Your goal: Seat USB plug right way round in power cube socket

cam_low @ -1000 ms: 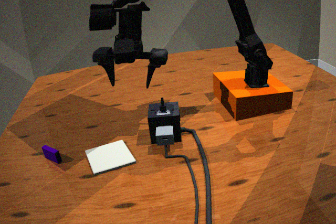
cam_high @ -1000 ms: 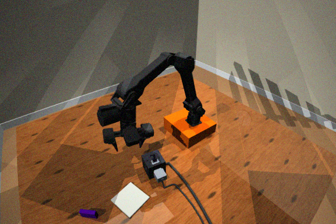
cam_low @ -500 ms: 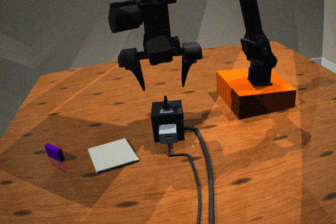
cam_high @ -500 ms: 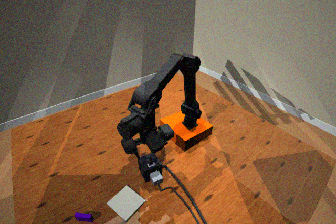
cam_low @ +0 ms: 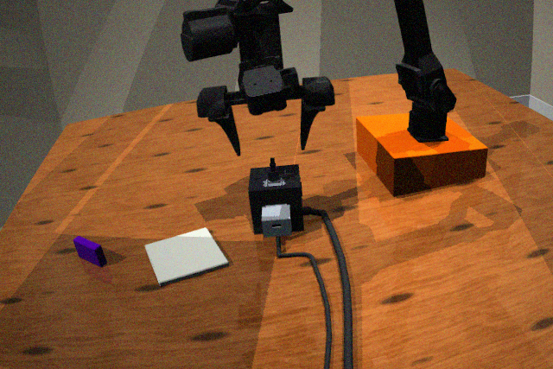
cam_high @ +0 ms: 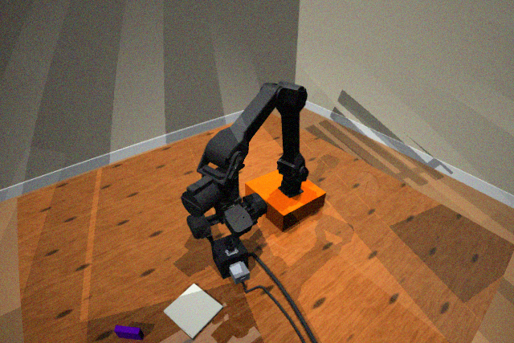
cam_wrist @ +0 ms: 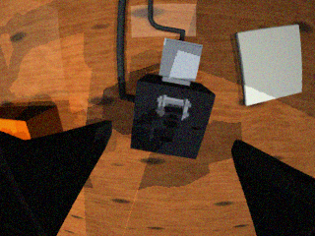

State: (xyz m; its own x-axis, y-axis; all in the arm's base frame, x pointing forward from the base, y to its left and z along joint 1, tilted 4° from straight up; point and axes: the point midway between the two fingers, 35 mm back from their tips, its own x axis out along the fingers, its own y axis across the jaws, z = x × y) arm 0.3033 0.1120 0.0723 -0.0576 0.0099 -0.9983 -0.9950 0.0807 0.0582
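The dark USB plug lies 30 mm below my gripper tip. Round my gripper tip: silver-framed socket: 50 mm below, 10 mm to the left; then white pad: 150 mm ahead, 120 mm below, 60 mm to the left; then purple block: 300 mm ahead, 110 mm below, 50 mm to the left.
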